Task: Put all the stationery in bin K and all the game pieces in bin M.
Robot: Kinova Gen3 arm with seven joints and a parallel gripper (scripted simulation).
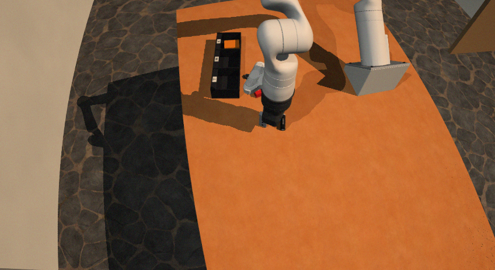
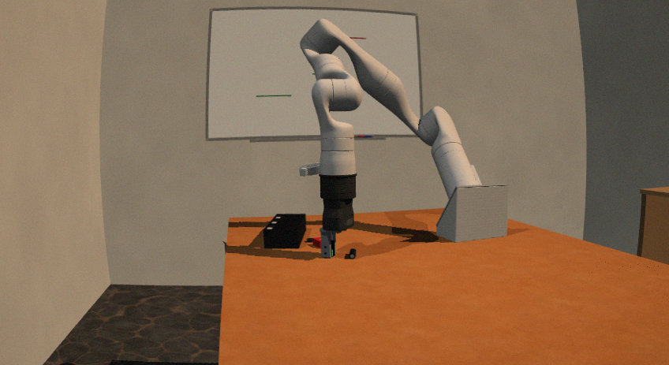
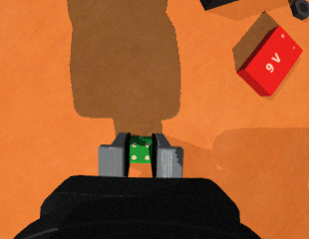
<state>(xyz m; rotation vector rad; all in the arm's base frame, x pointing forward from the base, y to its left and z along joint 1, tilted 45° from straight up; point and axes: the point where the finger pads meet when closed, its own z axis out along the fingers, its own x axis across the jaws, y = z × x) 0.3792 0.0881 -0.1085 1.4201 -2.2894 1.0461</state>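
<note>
My hand is 1 cm above the green die. The rest, counted from my hand: black nut 17 cm to the right, 4 cm ahead, 2 cm below; black cylinder 5 cm behind, 1 cm to the left, 1 cm below; red 9V battery 12 cm to the right, 1 cm below, 1 cm ahead.
</note>
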